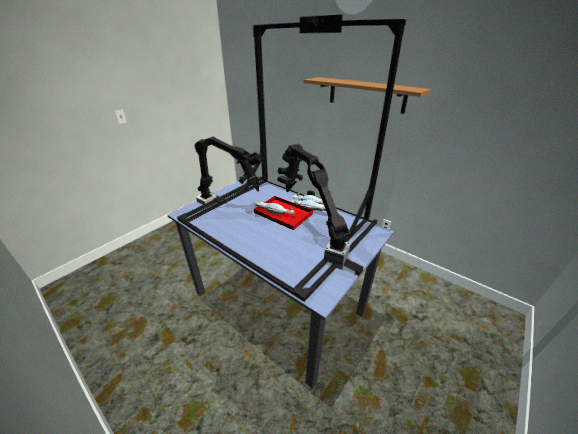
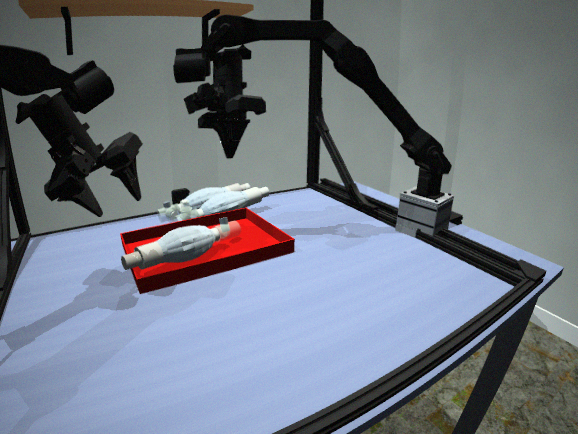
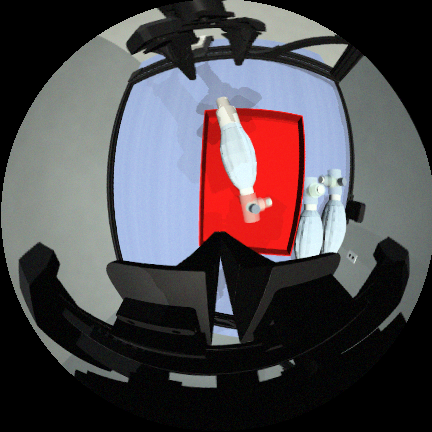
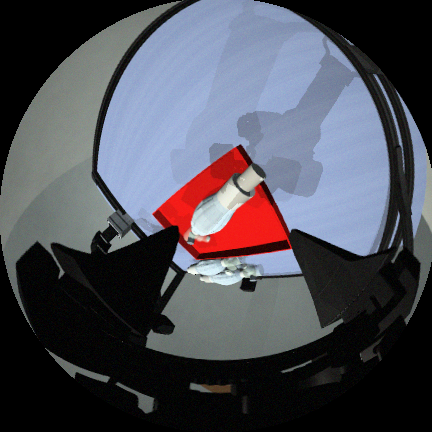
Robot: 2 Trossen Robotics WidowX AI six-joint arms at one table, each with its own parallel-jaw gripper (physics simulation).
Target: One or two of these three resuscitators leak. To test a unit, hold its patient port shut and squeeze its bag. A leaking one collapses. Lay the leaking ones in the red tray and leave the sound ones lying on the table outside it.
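Frame: origin at the left arm's base, x ahead, y left, z up, level; millimetres.
Seen in the pictures: left gripper, fingertip midpoint: [image 1: 287, 191] [image 2: 229, 158] [image 3: 218, 236]; right gripper, fingertip midpoint: [image 1: 257, 190] [image 2: 119, 207] [image 3: 217, 70] [image 4: 236, 232]; left arm's base at its link origin: [image 1: 337, 246] [image 2: 427, 193] [image 4: 113, 229]; right arm's base at its link origin: [image 1: 206, 196].
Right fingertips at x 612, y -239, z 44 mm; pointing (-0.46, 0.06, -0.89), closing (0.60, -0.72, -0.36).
Pixels of each thing's top centre, then the offset from my right fingertips to it. "*": a spot on its surface instead. Level surfaces: height alone.
- resuscitator at its top centre: [image 3: 241, 149] [image 4: 205, 229] [image 2: 181, 226] [image 1: 275, 203] 116 mm back, 12 mm right, 70 mm down
- red tray at its top centre: [image 3: 252, 179] [image 2: 201, 236] [image 4: 206, 228] [image 1: 283, 209] 166 mm back, 26 mm right, 110 mm down
- blue table at its surface level: 140 mm down
- small black object at a spot on its surface: [image 2: 180, 195] [image 3: 355, 209] * 241 mm back, 277 mm right, 98 mm down
One resuscitator [image 1: 273, 208] [image 2: 186, 243] [image 3: 239, 155] [image 4: 212, 215] with a pale blue bag lies in the red tray [image 1: 293, 223] [image 2: 215, 271] [image 3: 296, 200] [image 4: 276, 247], its cream end resting over the tray's rim. Two more resuscitators lie side by side on the table behind the tray; the nearer one [image 2: 225, 200] [image 3: 309, 232] is close to the tray wall, the farther one [image 2: 204, 195] [image 3: 334, 225] beyond it. My left gripper [image 2: 229, 156] [image 3: 218, 236] is shut and empty, high above the back of the tray. My right gripper [image 2: 120, 207] [image 3: 217, 70] [image 4: 236, 232] is open and empty, raised above the table at the tray's left.
A black frame with uprights [image 1: 260, 105] stands around the blue table [image 1: 240, 235] [image 2: 320, 325]. A small black object [image 2: 180, 195] [image 3: 356, 211] is beside the two resuscitators at the back edge. A wooden shelf [image 1: 365, 86] is on the wall behind.
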